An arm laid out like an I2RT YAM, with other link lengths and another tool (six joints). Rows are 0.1 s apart.
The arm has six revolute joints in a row. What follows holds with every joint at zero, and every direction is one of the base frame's. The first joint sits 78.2 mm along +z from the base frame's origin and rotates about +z. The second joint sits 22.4 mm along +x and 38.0 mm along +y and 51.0 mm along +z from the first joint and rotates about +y. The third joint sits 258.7 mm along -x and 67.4 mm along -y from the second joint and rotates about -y. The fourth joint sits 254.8 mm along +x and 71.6 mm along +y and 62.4 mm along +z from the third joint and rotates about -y. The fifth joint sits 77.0 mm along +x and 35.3 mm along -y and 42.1 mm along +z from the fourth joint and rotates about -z. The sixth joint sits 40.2 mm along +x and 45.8 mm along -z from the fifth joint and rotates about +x. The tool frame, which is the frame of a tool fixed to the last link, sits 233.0 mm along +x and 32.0 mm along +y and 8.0 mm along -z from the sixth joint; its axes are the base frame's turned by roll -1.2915, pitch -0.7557 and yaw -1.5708 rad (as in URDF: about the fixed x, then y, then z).
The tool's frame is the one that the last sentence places.
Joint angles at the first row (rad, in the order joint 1, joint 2, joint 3, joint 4, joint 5, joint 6):
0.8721 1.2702 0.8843 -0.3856 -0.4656 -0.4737
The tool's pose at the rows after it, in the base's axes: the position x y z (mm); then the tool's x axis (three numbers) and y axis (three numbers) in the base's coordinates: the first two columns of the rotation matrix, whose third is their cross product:
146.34 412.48 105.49 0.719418 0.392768 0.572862 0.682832 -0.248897 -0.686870
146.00 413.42 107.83 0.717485 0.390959 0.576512 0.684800 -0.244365 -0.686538
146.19 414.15 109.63 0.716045 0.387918 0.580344 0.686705 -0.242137 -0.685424
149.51 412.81 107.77 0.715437 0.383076 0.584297 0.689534 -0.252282 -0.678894
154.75 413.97 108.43 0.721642 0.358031 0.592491 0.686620 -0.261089 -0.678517
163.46 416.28 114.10 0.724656 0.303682 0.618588 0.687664 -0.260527 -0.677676
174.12 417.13 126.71 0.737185 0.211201 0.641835 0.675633 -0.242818 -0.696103
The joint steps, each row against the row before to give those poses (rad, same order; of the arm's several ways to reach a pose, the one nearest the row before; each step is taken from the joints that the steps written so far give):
0.0021 -0.0017 0.0004 0.0024 -0.0027 0.0013
0.0015 -0.0028 0.0018 0.0012 -0.0011 0.0011
0.0016 -0.0033 0.0001 0.0027 0.0016 0.0021
-0.0010 -0.0028 -0.0055 0.0044 0.0130 0.0000
0.0000 -0.0095 -0.0185 0.0310 0.0156 0.0218
-0.0029 -0.0324 -0.0476 0.0740 0.0198 0.0380
-0.0213 -0.0562 -0.0793 0.1146 -0.0015 0.0673

